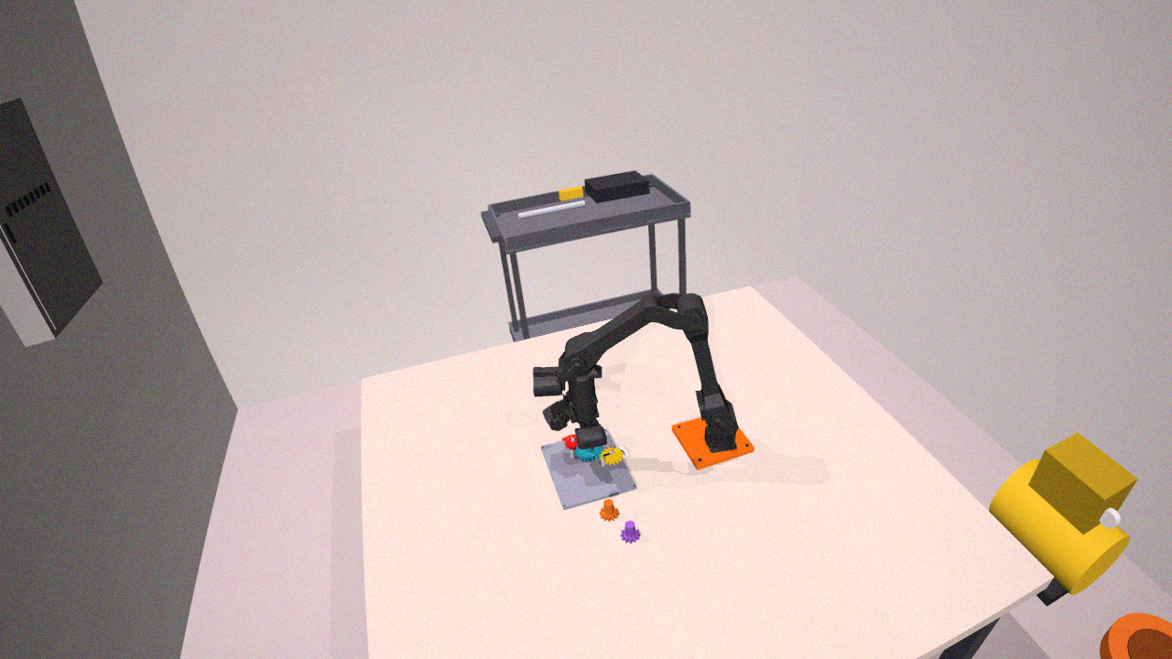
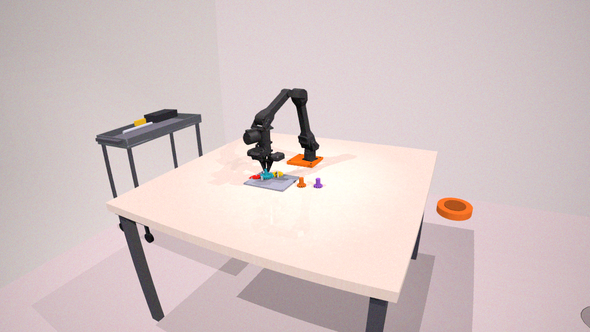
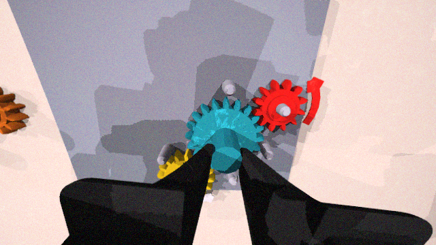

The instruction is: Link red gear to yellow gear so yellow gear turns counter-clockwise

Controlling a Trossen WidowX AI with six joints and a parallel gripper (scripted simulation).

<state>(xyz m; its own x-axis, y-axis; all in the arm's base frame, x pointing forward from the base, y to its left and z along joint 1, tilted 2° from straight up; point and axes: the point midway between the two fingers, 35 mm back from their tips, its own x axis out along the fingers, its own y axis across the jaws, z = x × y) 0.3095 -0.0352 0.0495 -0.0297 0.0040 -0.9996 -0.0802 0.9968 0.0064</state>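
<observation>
My gripper tip is now 10 mm above the teal gear. Also, from my gripper tip: yellow gear: 50 mm behind, 30 mm to the left, 20 mm below; then small orange gear: 190 mm to the left, 20 mm below, 20 mm behind; then red gear: 40 mm to the right, 30 mm ahead, 20 mm below.
</observation>
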